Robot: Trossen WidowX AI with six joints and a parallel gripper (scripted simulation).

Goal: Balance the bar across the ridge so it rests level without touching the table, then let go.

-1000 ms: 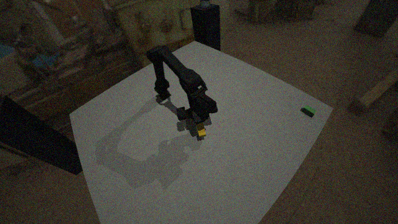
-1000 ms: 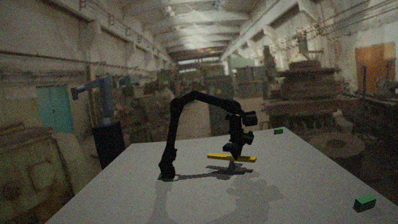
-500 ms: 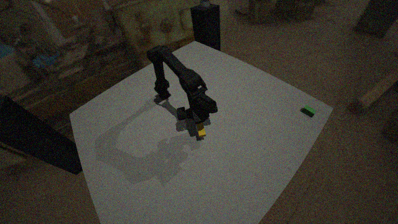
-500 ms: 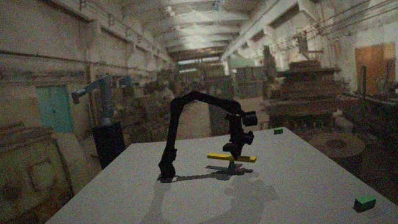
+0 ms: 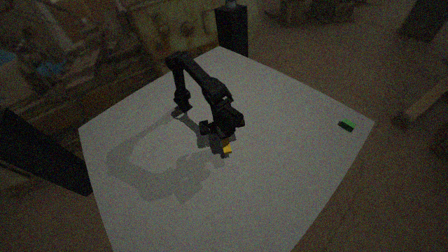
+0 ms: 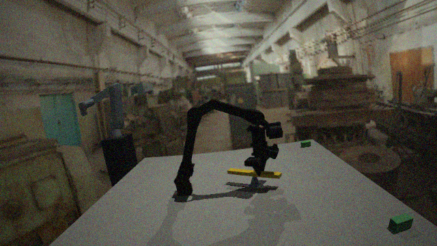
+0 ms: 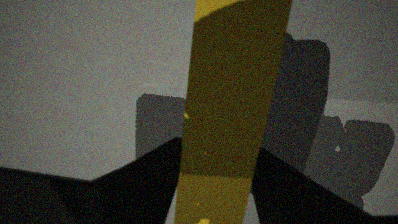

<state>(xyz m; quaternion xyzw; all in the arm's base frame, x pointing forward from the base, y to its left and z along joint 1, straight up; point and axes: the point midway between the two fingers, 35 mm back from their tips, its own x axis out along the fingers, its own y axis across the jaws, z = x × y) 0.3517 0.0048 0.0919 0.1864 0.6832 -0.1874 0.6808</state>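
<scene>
Right now my gripper tip is 30 mm past the yellow bar and 20 mm to the right of it.
</scene>
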